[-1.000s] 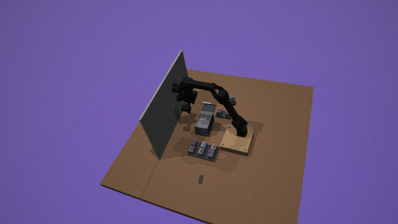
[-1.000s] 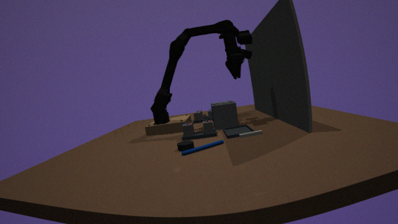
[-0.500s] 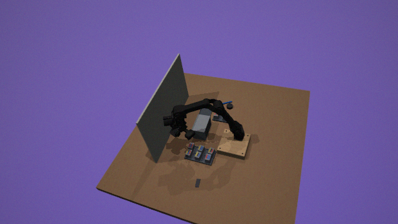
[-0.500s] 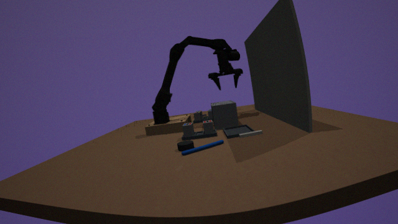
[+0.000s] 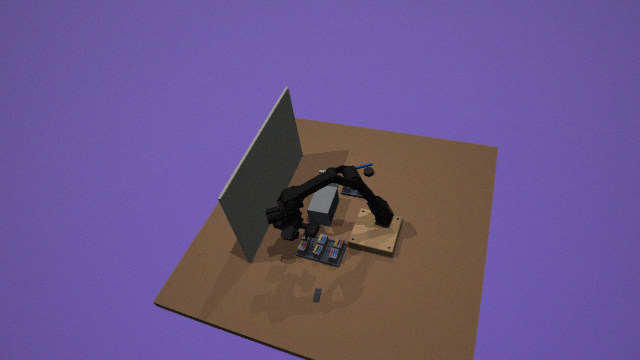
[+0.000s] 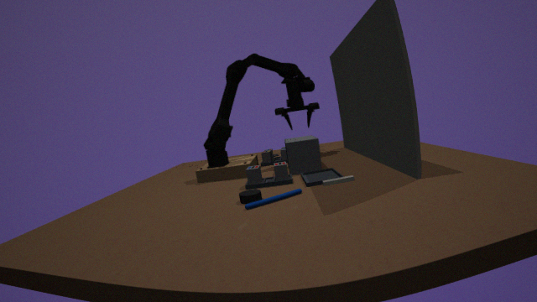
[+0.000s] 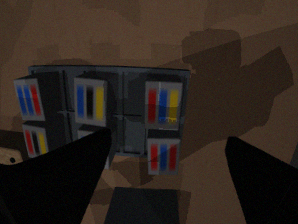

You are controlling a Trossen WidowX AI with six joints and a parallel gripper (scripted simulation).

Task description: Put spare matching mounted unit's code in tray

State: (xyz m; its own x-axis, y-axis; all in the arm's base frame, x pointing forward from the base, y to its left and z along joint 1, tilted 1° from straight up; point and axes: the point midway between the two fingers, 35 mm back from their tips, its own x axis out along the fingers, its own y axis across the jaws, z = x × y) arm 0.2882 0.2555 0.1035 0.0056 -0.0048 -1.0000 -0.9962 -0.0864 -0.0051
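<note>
Now: the grey spare 8 cm below my gripper tip. The rest, counted from my gripper tip: mounted unit 23 cm to the right, 7 cm below; then tall dark wall panel 25 cm ahead, 21 cm to the right, 10 cm above; then rack 41 cm to the right, 11 cm below, 8 cm behind.
</note>
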